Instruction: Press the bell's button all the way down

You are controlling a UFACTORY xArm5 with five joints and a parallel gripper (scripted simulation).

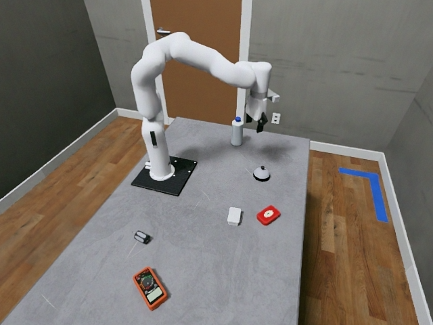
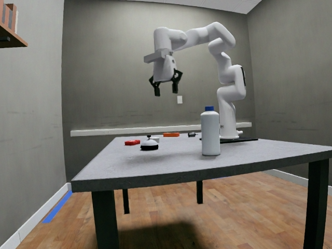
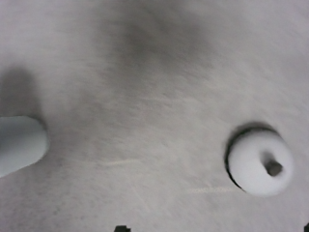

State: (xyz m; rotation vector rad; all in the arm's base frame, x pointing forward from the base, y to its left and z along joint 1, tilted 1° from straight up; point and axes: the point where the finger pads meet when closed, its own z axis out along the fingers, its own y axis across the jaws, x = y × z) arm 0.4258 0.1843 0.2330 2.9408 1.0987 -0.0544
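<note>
Now: the button 7 cm ahead of my hand, 7 cm to the right of it and 19 cm below it. The rest, counted from my hand: red box (14 cm ahead, 33 cm to the right, 23 cm below); then white box (1 cm behind, 36 cm to the right, 23 cm below); then bell (7 cm ahead, 7 cm to the right, 21 cm below).
</note>
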